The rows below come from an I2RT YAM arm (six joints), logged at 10 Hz.
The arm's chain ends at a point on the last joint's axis. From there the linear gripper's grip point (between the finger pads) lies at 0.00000 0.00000 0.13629 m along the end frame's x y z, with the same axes.
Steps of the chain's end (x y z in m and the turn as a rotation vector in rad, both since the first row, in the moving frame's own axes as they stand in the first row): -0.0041 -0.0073 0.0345 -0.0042 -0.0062 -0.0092; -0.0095 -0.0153 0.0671 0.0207 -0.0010 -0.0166; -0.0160 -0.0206 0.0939 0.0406 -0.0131 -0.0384; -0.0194 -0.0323 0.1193 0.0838 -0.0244 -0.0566; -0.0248 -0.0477 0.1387 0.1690 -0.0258 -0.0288
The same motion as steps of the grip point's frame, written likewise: -0.0049 -0.0067 0.0345 -0.0042 -0.0062 -0.0092; -0.0097 -0.0181 0.0671 0.0207 -0.0010 -0.0166; -0.0179 -0.0261 0.0938 0.0406 -0.0131 -0.0384; -0.0230 -0.0436 0.1188 0.0838 -0.0244 -0.0566; -0.0286 -0.0706 0.1367 0.1690 -0.0258 -0.0288
